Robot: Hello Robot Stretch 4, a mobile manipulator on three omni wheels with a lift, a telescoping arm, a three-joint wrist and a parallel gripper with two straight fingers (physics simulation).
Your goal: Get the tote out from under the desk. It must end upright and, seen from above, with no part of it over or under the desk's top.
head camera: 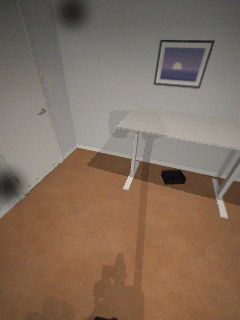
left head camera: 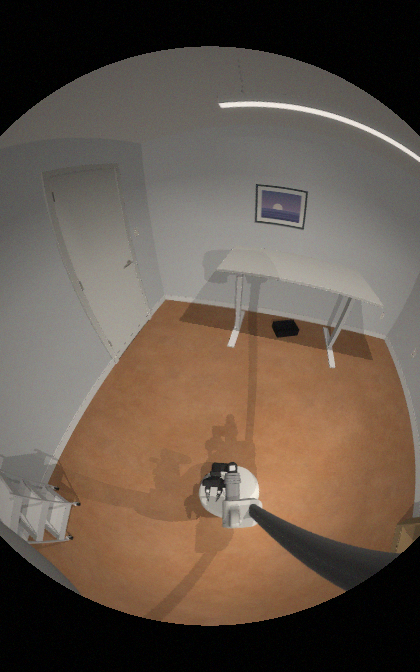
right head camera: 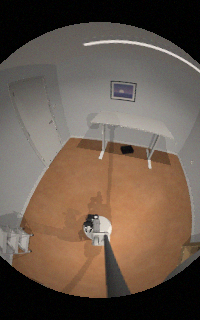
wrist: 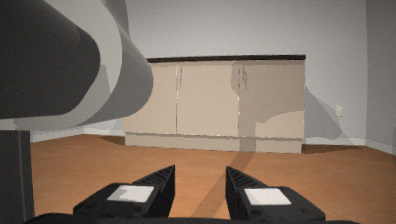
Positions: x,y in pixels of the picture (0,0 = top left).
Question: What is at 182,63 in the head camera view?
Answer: A framed picture.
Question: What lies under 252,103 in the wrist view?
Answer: A beige cabinet.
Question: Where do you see a white desk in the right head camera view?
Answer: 116,118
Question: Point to a framed picture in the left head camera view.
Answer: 279,205
